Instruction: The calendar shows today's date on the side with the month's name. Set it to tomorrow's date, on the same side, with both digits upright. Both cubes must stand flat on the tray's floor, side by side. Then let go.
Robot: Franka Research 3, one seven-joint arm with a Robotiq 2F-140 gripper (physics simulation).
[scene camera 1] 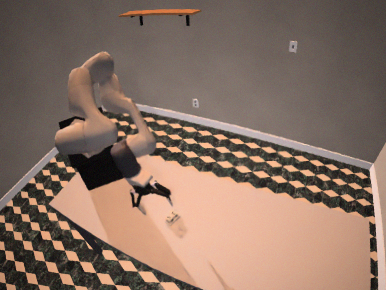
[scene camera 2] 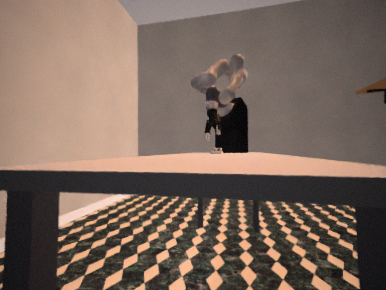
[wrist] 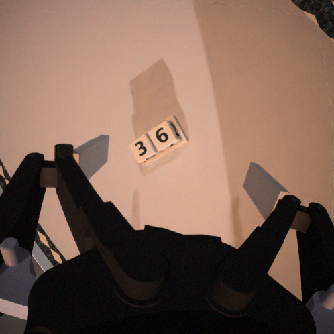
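Observation:
In the wrist view, two pale cubes stand side by side. The left cube point(wrist: 141, 148) shows a 3 on top. The right cube point(wrist: 162, 135) shows a 6 on top, and part of a dark digit shows on its right-hand face. The rim of the pale tray point(wrist: 183, 132) shows to their right and below. In the scene views the calendar point(scene camera 1: 173, 216) point(scene camera 2: 216, 150) is small; its date and the month's name cannot be read. My gripper point(scene camera 1: 153, 203) point(scene camera 2: 213, 135) point(wrist: 178, 161) is wide open with nothing between its fingers, above the table and beside the calendar.
The calendar stands on a large pale table point(scene camera 1: 280, 220) point(scene camera 2: 150, 164) with a shadow band across it. The arm's black base point(scene camera 1: 97, 170) point(scene camera 2: 235, 127) stands at the table's far end. An orange shelf point(scene camera 1: 160, 12) hangs high on the wall.

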